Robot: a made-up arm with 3 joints. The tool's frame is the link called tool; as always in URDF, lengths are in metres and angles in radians.
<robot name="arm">
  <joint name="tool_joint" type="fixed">
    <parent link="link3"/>
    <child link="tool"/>
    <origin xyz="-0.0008 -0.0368 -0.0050" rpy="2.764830 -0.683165 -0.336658"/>
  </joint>
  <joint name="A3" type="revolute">
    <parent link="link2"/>
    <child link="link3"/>
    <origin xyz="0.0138 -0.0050 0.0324" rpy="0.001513 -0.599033 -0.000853"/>
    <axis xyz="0 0 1"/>
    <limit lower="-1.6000" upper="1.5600"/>
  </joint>
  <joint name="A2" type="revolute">
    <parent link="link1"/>
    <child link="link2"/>
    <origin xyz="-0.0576 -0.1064 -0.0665" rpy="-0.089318 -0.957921 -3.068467"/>
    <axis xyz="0 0 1"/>
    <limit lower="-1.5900" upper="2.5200"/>
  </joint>
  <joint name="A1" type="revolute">
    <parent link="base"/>
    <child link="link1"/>
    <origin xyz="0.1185 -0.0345 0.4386" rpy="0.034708 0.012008 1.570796"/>
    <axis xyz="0 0 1"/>
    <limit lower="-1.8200" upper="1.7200"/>
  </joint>
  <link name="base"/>
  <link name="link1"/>
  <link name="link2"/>
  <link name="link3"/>
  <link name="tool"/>
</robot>
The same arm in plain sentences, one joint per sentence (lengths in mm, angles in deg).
The arm has three revolute joints in a row. What follows holds with every joint at zero, and every direction is one of the base frame's.
The first joint is mounted 118.5 mm along +x and 34.5 mm along -y and 438.6 mm along +z from the base frame's origin and rotates about the direction (0.034701, 0.012, 0.999326), from -104.28 to 98.55 deg.
The second joint is mounted 104 mm along +x and 58.4 mm along -y and 69.5 mm along -z from the first joint and rotates about the direction (0.049299, 0.82588, 0.561686), from -91.1 to 144.39 deg.
The third joint is mounted 2.4 mm along -x and 19 mm along +y and 30 mm along +z from the second joint and rotates about +y, from -91.67 to 89.38 deg.
The tool frame, which is the frame that the pose is given for, is mounted 36.7 mm along -x and 5 mm along -y and 2.3 mm along +z from the third joint; its axes are the base frame's turned by roll -43.72, pitch -48.7 and yaw 106.99 deg (as in URDF: about the fixed x, then y, then z).

